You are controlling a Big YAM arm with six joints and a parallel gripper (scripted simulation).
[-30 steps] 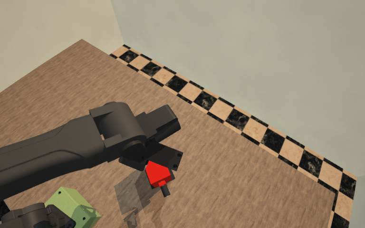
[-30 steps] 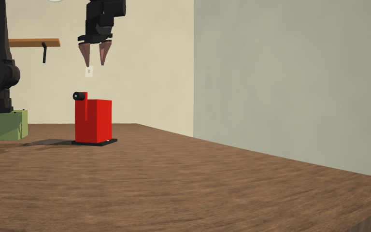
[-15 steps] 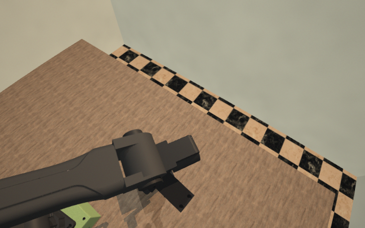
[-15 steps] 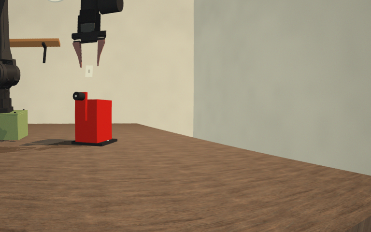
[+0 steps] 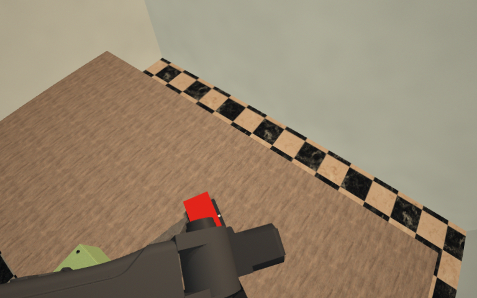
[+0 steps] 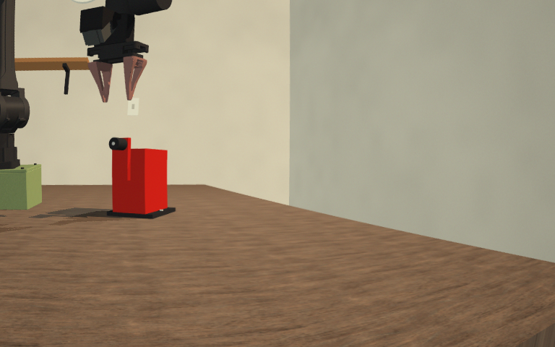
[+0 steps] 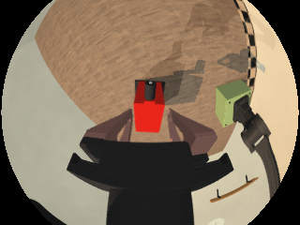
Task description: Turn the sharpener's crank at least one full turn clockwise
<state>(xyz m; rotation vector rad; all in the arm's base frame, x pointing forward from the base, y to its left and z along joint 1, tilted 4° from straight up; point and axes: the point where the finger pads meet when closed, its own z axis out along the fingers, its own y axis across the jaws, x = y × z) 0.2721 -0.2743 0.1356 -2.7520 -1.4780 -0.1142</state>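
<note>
My hand is 8 cm above the black knob, 1 cm to the right of it and 1 cm short of it. The rest, counted from my hand: crank (9 cm below, 1 cm to the left, 1 cm ahead).
</note>
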